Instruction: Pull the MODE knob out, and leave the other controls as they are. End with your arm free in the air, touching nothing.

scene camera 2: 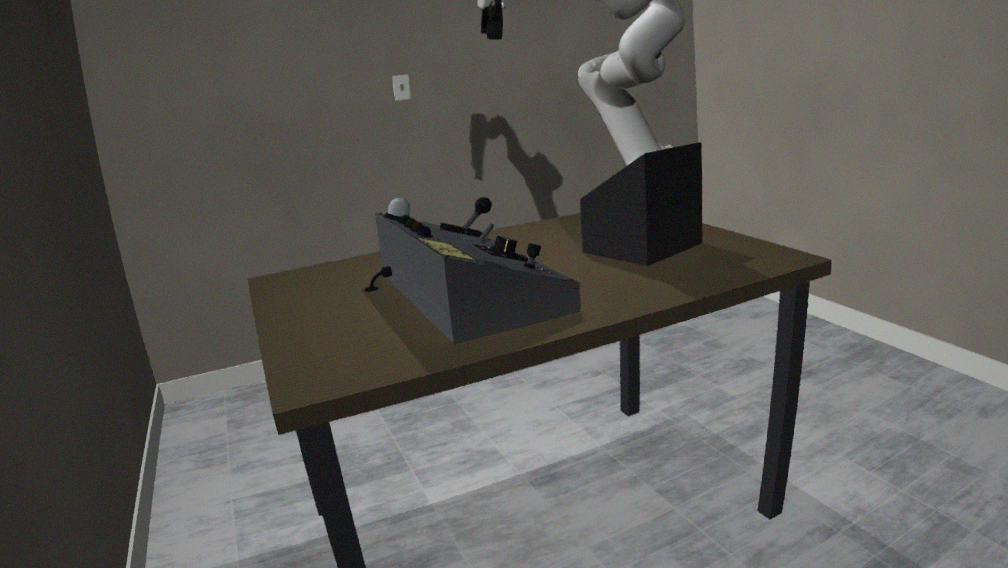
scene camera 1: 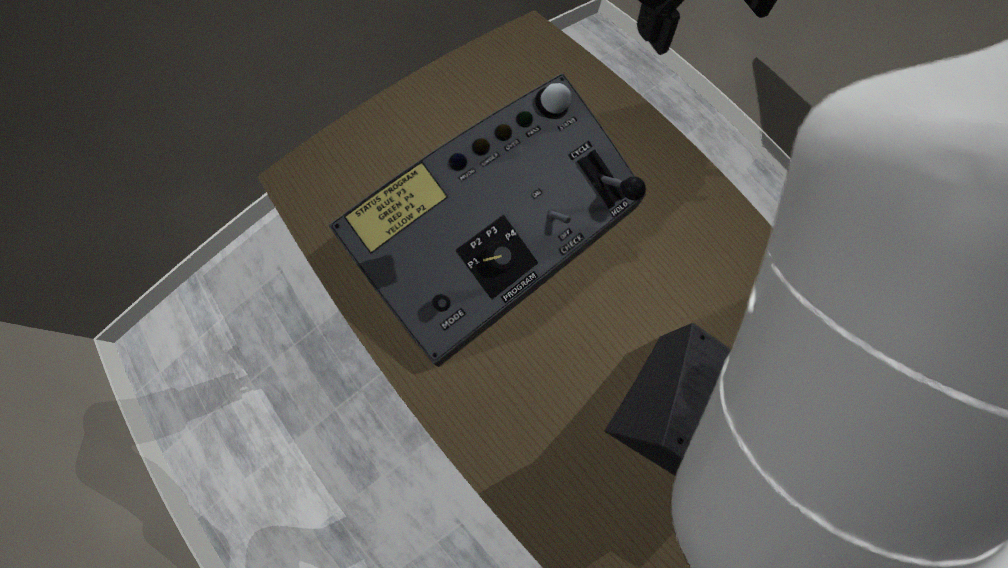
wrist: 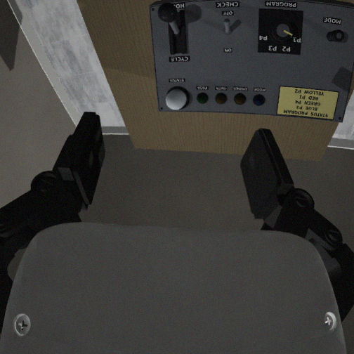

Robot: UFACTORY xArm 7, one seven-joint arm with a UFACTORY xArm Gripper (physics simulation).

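Frame: origin at the arm's base, x ahead, y up, z right, level; metres.
Where they show: gripper, fingertip midpoint: (scene camera 2: 491,36) (scene camera 1: 703,20); arm's base, link origin: (scene camera 2: 648,166).
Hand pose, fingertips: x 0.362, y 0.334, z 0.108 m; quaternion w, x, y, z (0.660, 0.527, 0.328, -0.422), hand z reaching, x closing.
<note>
Each offset is from my fingertips to the centre of the thing. "pt": to the spot under its first point. Level surfaces: height alone.
The MODE knob {dx +0.111, dy -0.440, dz -0.234 m} (scene camera 1: 441,302) (scene camera 2: 533,250) (wrist: 339,35) is small, round and black, at one corner of the grey sloped panel {dx +0.144, dy -0.459, dz -0.045 m} (scene camera 1: 507,183) (scene camera 2: 416,282) (wrist: 210,72). In scene camera 2 its cap stands above the panel face on a short stem. The PROGRAM knob {dx +0.089, dy -0.438, dz -0.116 m} (scene camera 1: 501,255) (scene camera 2: 505,245) (wrist: 283,31) points at P1. The CHECK toggle {dx +0.059, dy -0.433, dz +0.001 m} (scene camera 1: 557,217) (scene camera 2: 487,231) (wrist: 227,25) leans toward OFF. The black-ball lever {dx -0.009, dy -0.396, dz +0.111 m} (scene camera 1: 632,188) (scene camera 2: 483,205) (wrist: 167,12) is at HOLD. My gripper (scene camera 1: 711,26) (scene camera 2: 491,31) (wrist: 176,138) is open and empty, high in the air, apart from the panel.
A white dome {pt dx +0.187, dy -0.354, dz +0.139 m} (scene camera 1: 555,98) (scene camera 2: 398,206) (wrist: 177,98) and several dark lamps line the panel's high edge, by a yellow label {pt dx +0.259, dy -0.395, dz -0.172 m} (scene camera 1: 396,206) (wrist: 307,102). The panel stands on a wooden table {dy -0.541 m} (scene camera 1: 395,127) (scene camera 2: 317,338). A black wedge-shaped base (scene camera 1: 663,395) (scene camera 2: 613,218) carries my arm.
</note>
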